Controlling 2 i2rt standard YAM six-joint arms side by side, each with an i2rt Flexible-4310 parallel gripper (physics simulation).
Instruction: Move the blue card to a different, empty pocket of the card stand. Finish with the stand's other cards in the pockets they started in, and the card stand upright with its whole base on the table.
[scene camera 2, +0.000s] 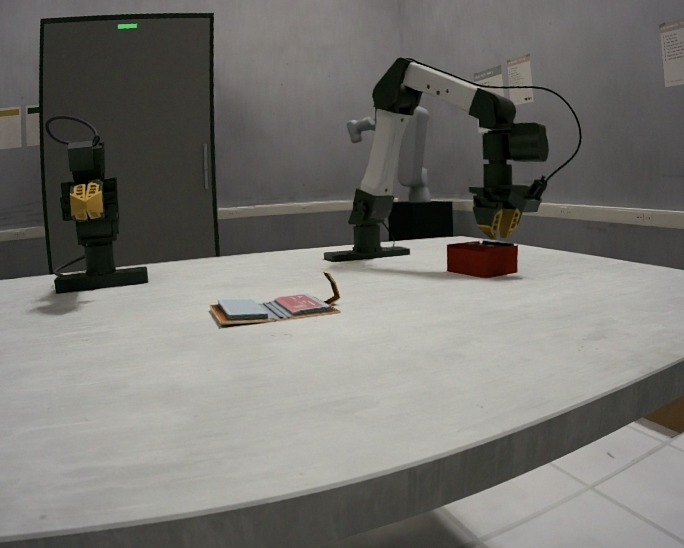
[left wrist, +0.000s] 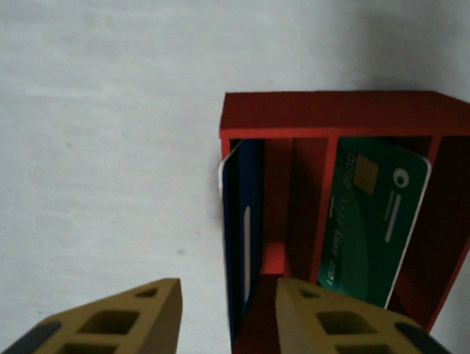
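Where they show: left gripper, fingertip midpoint: (scene camera 2: 498, 238) (left wrist: 229, 291); right gripper, fingertip midpoint: (scene camera 2: 85, 204); left arm's base, origin of the base link: (scene camera 2: 367, 254); right arm's base, origin of the base link: (scene camera 2: 101, 277).
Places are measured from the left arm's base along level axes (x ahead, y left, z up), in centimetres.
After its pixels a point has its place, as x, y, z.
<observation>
The red card stand (scene camera 2: 479, 261) @[36.6, 5.3, 2.4] (left wrist: 325, 112) @[37.3, 11.3, 3.2] sits upright on the table at the right of the scene view. The blue card (scene camera 2: 497, 243) @[31.7, 13.6, 4.6] (left wrist: 254, 190) @[33.4, 12.8, 1.5] leans in the leftmost pocket in the left wrist view, its upper edge over the stand's left wall. The green card (left wrist: 375, 215) @[34.0, 8.6, 3.5] leans in the middle pocket; the rightmost pocket shows no card. My left gripper (scene camera 2: 500, 235) @[31.9, 13.6, 5.6] (left wrist: 229, 291) @[31.9, 13.6, 5.6] points down just above the stand, its fingers parted, one on each side of the blue card's near end, not touching it in view. My right gripper (scene camera 2: 86, 202) @[28.9, -59.6, 16.2] is shut, far from the stand.
An open wallet-like holder (scene camera 2: 215, 313) @[42.1, -41.4, 0.3] with a pale blue panel and a pink card lies left of the stand, mid-table. A brown strap (scene camera 2: 334, 288) @[42.0, -24.3, 1.8] stands up from its right end. The left arm's base (scene camera 2: 367, 253) @[3.4, -1.5, 0.8] is behind, left of the stand.
</observation>
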